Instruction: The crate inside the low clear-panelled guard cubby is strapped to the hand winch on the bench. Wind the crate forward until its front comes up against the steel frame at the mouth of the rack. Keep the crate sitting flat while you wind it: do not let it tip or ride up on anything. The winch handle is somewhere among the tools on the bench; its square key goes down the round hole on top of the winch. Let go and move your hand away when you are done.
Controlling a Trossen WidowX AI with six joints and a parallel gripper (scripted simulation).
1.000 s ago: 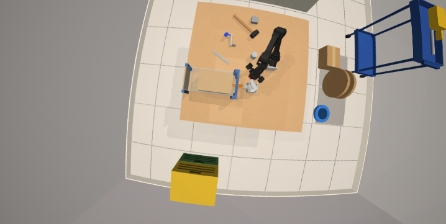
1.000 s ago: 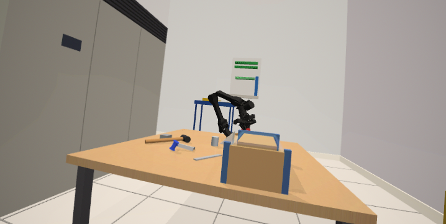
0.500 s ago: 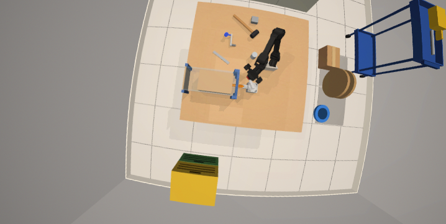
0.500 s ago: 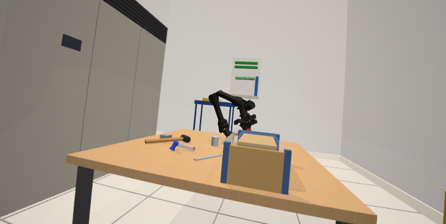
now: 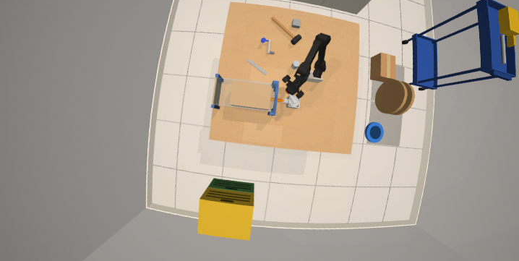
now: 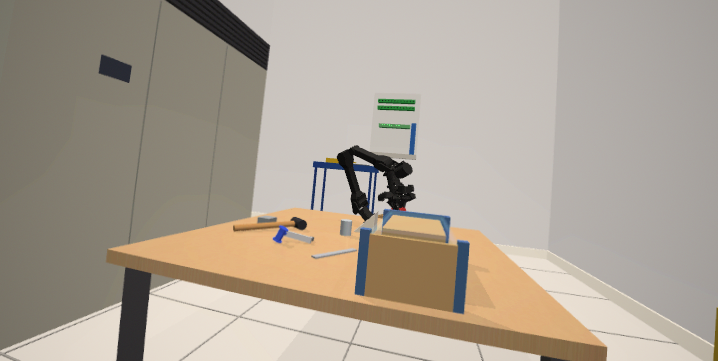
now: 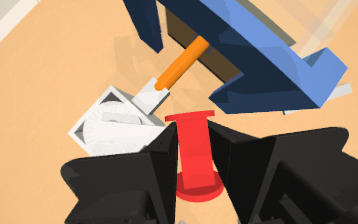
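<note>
Now: gripper tip 40 mm past the red-knobbed crank handle, 10 mm to the right of it and 30 mm above it. Round my gripper tip: blue steel frame 80 mm ahead, 70 mm to the left, 20 mm below; red grip 10 mm behind, 20 mm to the right; hand winch 100 mm behind, 50 mm to the left, 100 mm below.
</note>
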